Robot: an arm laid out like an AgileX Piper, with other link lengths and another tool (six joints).
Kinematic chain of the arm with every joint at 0, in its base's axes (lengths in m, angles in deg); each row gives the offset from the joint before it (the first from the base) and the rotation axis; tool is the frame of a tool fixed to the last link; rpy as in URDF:
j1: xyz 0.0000 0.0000 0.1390 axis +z
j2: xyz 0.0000 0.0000 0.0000 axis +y
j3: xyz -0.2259 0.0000 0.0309 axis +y
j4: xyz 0.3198 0.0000 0.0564 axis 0.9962 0 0.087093
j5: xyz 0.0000 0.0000 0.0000 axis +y
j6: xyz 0.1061 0.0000 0.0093 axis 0.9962 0 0.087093
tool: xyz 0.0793 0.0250 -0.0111 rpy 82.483 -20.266 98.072
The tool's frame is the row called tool.
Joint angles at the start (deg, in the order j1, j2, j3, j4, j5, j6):
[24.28 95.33 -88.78 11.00 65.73 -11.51]
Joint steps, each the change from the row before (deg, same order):
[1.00 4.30 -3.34 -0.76 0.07 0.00]
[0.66 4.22 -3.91 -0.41 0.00 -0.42]
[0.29 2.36 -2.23 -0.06 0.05 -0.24]
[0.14 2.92 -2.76 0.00 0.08 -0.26]
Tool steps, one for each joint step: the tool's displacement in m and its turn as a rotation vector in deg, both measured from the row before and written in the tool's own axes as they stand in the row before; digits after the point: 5 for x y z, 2 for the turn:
[0.00262 0.00628 0.01663 1.22 -0.59 -0.94]
[0.00272 0.00942 0.01360 0.50 -0.22 -1.10]
[0.00141 0.00517 0.00759 0.28 0.00 -0.48]
[0.00018 0.00657 0.00934 0.30 0.00 -0.34]

